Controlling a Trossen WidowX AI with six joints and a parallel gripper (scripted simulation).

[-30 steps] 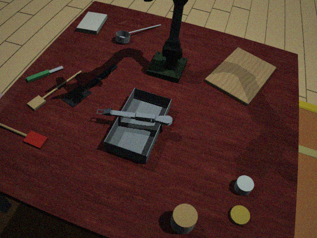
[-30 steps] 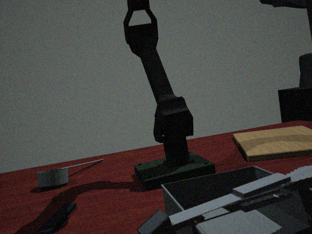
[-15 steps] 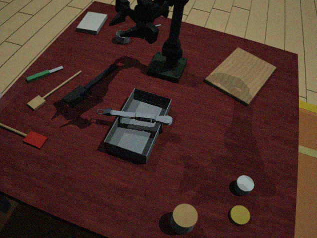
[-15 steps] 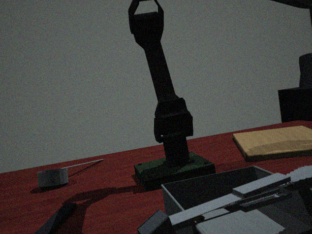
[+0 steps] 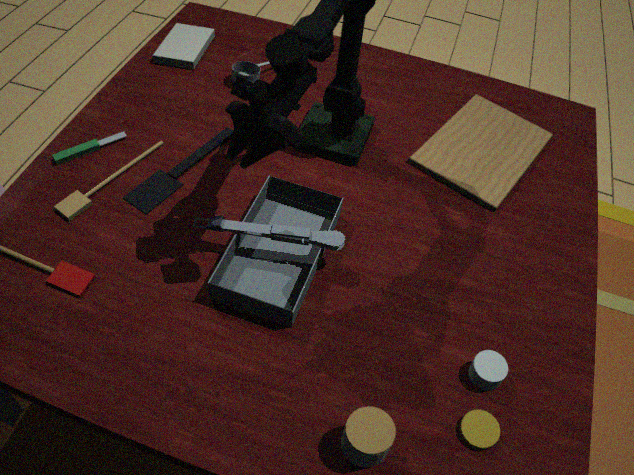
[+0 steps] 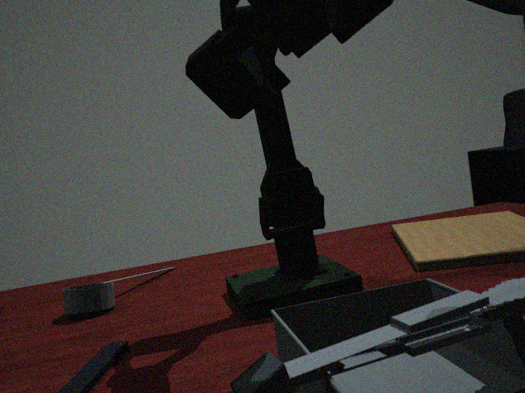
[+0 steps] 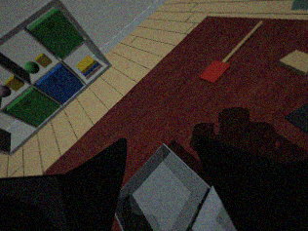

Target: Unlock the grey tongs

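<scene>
The roasting tin is 23 cm below my gripper tip, 8 cm to the left of it and 4 cm behind it. The rest, counted from my gripper tip: black spatula (26 cm below, 23 cm to the right, 16 cm behind); red spatula (34 cm to the right, 25 cm below, 19 cm ahead); wooden board (56 cm behind, 42 cm to the left, 25 cm below).
</scene>
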